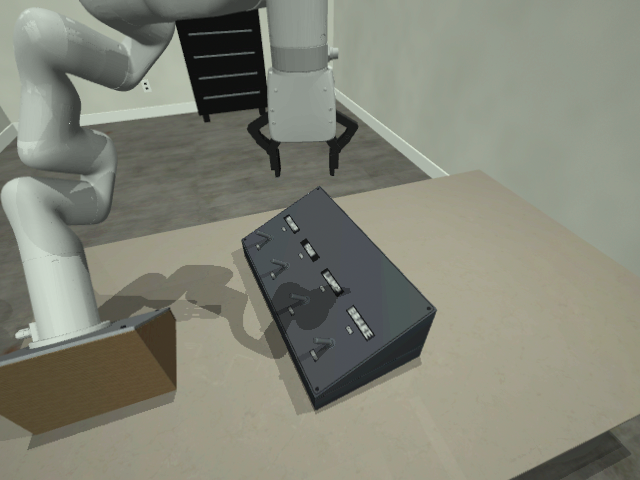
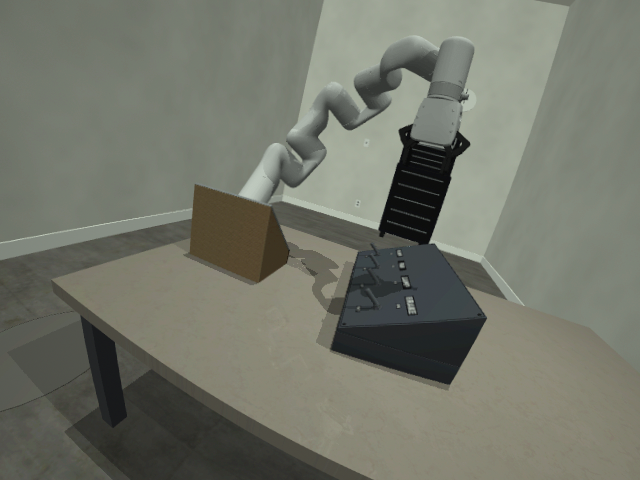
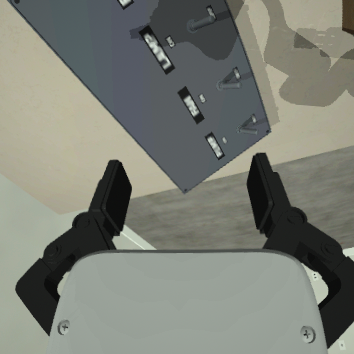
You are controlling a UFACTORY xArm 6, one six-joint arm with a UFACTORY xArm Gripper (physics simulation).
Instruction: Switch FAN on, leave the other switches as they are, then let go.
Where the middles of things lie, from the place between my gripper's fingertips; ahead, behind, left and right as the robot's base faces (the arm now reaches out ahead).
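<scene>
My hand is to be found, measured from the dark sloped switch box [image 1: 377, 320], 31 cm above it. My hand is also 4 cm to the right of the box, and 4 cm short of it as well.
</scene>
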